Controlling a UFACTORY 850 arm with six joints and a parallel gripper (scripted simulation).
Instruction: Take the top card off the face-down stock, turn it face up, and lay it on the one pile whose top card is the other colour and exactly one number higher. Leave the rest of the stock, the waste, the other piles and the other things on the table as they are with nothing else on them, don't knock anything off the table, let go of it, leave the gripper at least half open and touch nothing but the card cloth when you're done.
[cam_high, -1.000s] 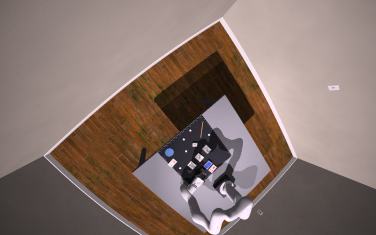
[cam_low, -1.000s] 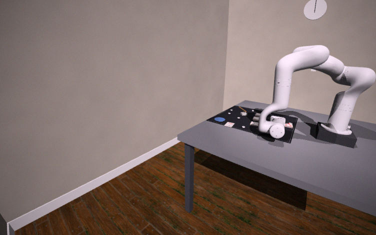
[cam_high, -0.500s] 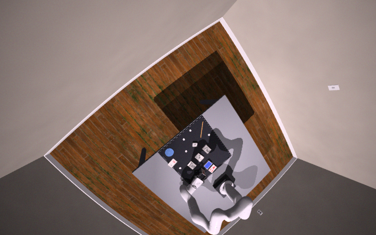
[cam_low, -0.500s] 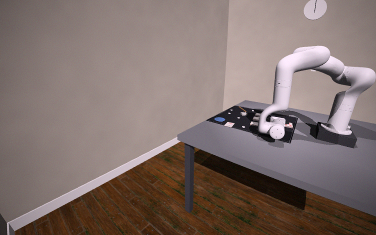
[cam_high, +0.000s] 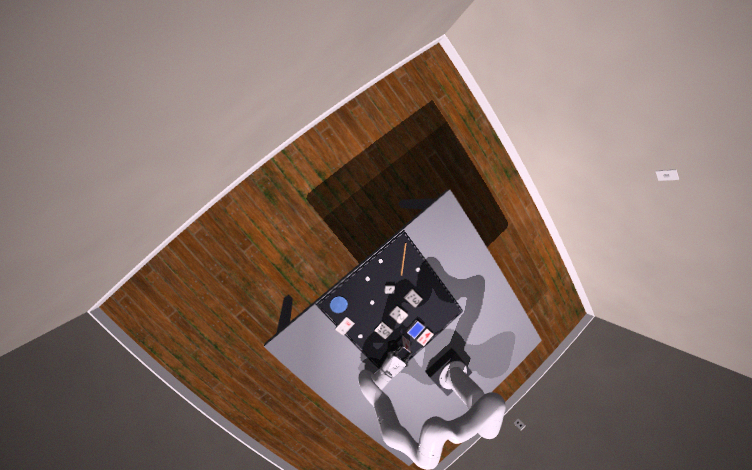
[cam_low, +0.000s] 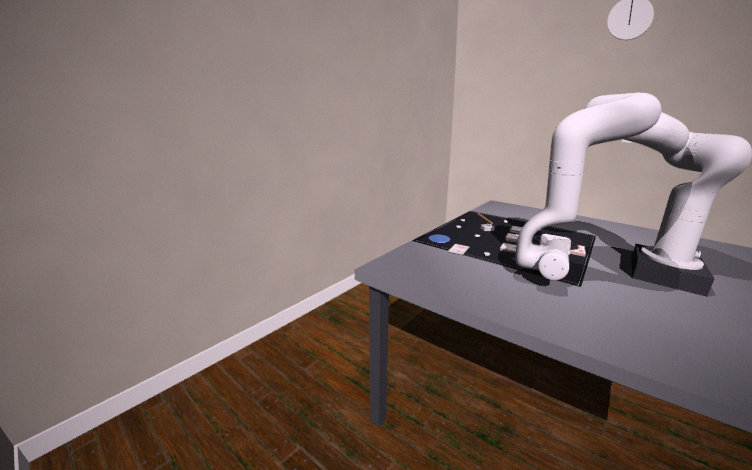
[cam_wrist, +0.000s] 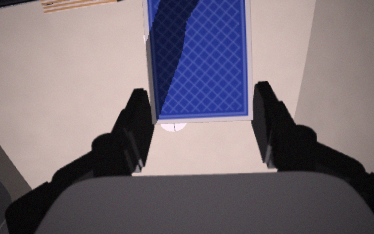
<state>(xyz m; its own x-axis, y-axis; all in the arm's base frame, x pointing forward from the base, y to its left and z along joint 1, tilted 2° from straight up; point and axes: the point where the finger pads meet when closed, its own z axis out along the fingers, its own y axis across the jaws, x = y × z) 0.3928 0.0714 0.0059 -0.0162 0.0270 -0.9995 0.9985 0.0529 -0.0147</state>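
Now: the red 4 card 30 mm to the right of my hand and 30 mm below it. From my hand the other things lie so: red 4 (120 mm to the right, 90 mm behind, 60 mm below); then black 5 (150 mm ahead, 70 mm below); then black 2 (150 mm ahead, 120 mm to the right, 60 mm below).
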